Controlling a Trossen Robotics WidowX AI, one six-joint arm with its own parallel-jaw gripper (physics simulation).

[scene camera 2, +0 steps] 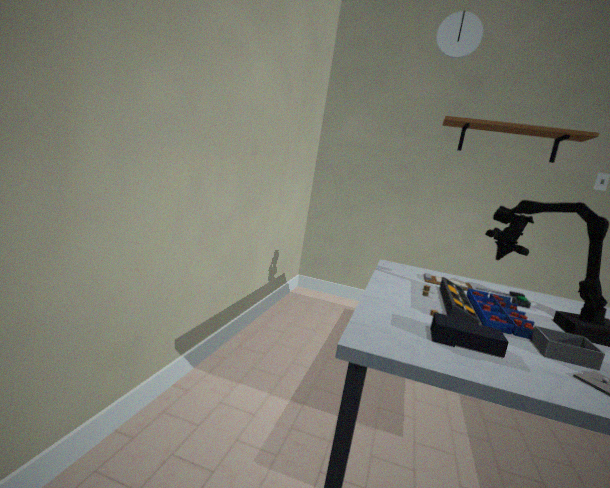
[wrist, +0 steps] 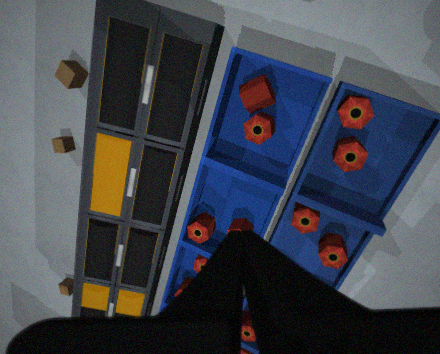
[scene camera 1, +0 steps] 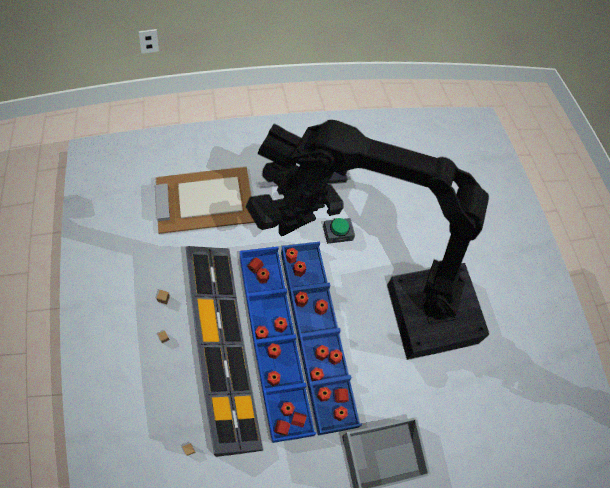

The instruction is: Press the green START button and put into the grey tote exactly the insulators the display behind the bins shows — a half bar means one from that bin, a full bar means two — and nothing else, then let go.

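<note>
The green START button (scene camera 1: 339, 226) stands right of the bins' far end. The display (scene camera 1: 203, 274) (wrist: 125, 75) shows a full orange bar (scene camera 1: 207, 319) (wrist: 111, 175) in the second row's left column, and half bars (scene camera 1: 221, 408) (scene camera 1: 244, 407) in both columns of the nearest row; its other panels are dark. Blue bins (scene camera 1: 269, 307) (wrist: 285, 170) in two columns of four hold red insulators (scene camera 1: 262, 274) (wrist: 258, 129), some upright, some lying. The grey tote (scene camera 1: 421, 447) (scene camera 2: 564, 351) shows no insulator inside in scene camera 1. My gripper (scene camera 1: 287, 230) (scene camera 2: 498, 257) (wrist: 240, 241) is shut and empty, high above the table.
A clipboard (scene camera 1: 167, 222) lies beyond the display. Small wooden blocks (scene camera 1: 162, 296) (scene camera 1: 162, 336) (scene camera 1: 188, 448) lie left of it. A dark-handled tool (scene camera 1: 338, 177) is partly hidden behind the arm. A black box (scene camera 2: 468, 335) stands at the display's near end.
</note>
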